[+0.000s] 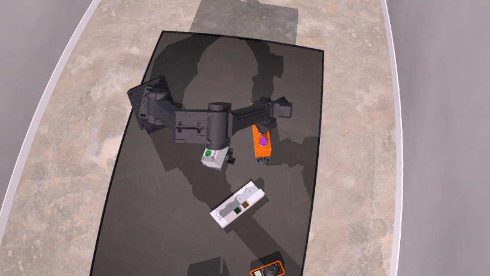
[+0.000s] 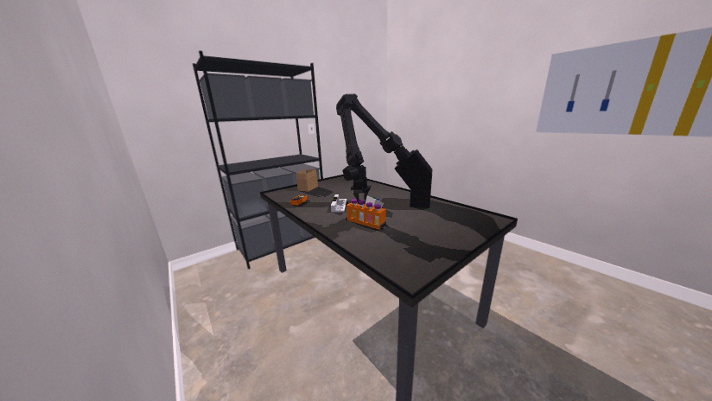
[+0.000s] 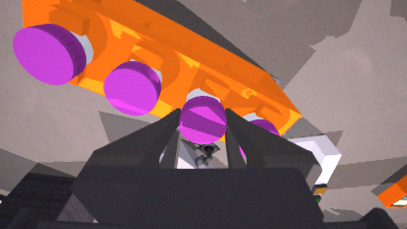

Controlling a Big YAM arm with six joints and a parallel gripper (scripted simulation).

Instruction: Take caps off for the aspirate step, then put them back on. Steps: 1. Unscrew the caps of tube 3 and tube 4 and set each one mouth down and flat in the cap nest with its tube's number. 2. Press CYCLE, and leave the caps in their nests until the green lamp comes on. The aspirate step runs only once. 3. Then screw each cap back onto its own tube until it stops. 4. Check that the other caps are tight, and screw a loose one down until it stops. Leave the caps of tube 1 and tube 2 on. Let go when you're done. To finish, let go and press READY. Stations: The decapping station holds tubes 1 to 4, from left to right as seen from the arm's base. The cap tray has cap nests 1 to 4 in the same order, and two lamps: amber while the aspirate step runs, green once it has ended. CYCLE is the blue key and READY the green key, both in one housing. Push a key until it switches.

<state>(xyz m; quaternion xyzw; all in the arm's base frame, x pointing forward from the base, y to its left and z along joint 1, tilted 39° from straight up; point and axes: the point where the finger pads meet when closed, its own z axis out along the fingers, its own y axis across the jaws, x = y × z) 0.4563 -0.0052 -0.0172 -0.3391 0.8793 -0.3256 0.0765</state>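
The cap is 5 cm to the right of my hand and 1 cm ahead of it. Round my hand: green key 21 cm behind, 10 cm to the right, 5 cm below; then blue key 20 cm behind, 6 cm to the right, 5 cm below; then key housing 19 cm behind, 8 cm to the right, 7 cm below.
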